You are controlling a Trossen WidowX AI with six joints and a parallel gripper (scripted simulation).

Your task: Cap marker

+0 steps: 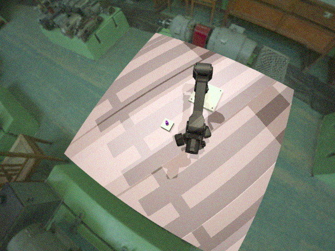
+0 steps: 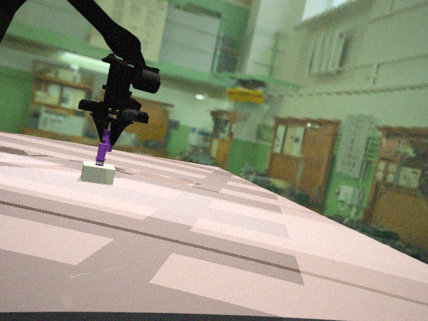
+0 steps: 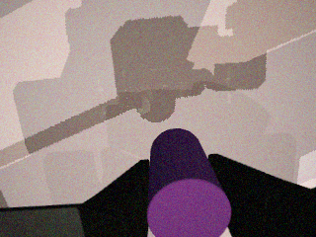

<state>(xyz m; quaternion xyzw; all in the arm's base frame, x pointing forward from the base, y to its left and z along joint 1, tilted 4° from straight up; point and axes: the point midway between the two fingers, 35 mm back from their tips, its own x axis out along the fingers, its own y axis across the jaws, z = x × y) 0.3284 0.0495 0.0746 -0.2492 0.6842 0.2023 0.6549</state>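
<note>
Right now my gripper tip is 4 cm past the holder block, 17 cm to the left of it and 5 cm above it. Also, from my gripper tip: purple marker cap: 1 cm above.
</note>
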